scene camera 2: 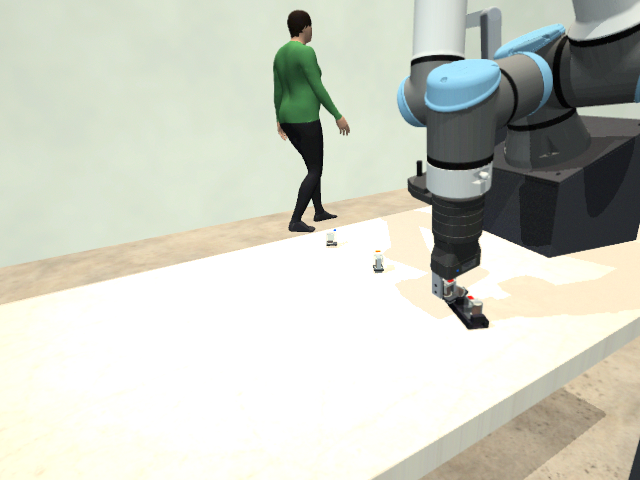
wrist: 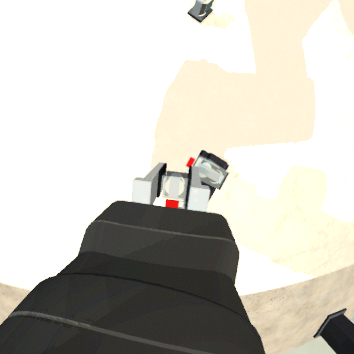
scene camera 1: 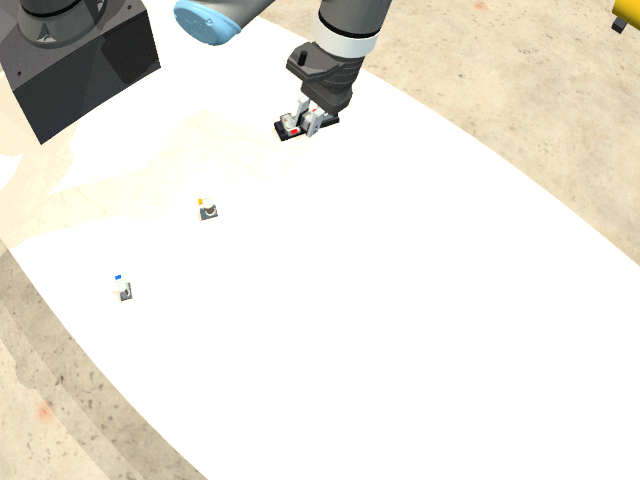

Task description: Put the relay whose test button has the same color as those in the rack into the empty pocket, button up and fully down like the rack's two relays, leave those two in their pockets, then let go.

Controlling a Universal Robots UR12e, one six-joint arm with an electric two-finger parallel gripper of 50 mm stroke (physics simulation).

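Frame: origin at the arm's base, x back, y right, z up, level; centimetres.
Where they show: gripper, fingertip midpoint: [scene camera 2: 443,292] [wrist: 176,174] [scene camera 1: 305,128]; arm's base at its link origin: [scene camera 2: 546,149] [scene camera 1: 62,9].
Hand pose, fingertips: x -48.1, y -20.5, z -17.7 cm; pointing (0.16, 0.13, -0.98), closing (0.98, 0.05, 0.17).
Things, the pixels of their centre, and the offset from my fingertips.
- black rack at the middle of its body: [scene camera 1: 306,120] [scene camera 2: 465,307] dx +2.8, dy -2.6, dz -2.6 cm
- red-button relay at the middle of its body: [wrist: 174,187] [scene camera 1: 311,121] [scene camera 2: 447,289] dx -0.1, dy -1.1, dz +0.9 cm
- orange-button relay at the middle of its body: [scene camera 1: 207,207] [wrist: 202,2] [scene camera 2: 378,261] dx -0.2, dy +20.3, dz -1.5 cm
- blue-button relay at the middle of its body: [scene camera 1: 122,287] [scene camera 2: 331,238] dx -1.8, dy +38.9, dz -1.5 cm
The black rack [scene camera 1: 279,132] [scene camera 2: 473,323] lies on the table. My gripper [scene camera 1: 304,126] [scene camera 2: 447,292] [wrist: 176,174] is shut on a red-button relay [scene camera 2: 449,289] [wrist: 174,188], button up, low over the rack's middle. Whether it touches or enters the pocket is hidden. Beside it, a rack relay [scene camera 1: 287,121] [wrist: 211,172] appears tipped over, its red button pointing sideways. The other rack relay [scene camera 2: 476,307], with a red button, looks upright and is partly hidden by my gripper in scene view 1. An orange-button relay [scene camera 1: 208,209] [scene camera 2: 378,261] and a blue-button relay [scene camera 1: 124,289] [scene camera 2: 330,238] stand apart.
The dark robot pedestal [scene camera 1: 98,93] [scene camera 2: 547,206] stands beside the table. The orange-button relay also shows partly at the wrist view's top edge. A person [scene camera 2: 297,85] in a green top is beyond the table. A yellow object [scene camera 1: 629,11] shows at the top right corner of scene view 1.
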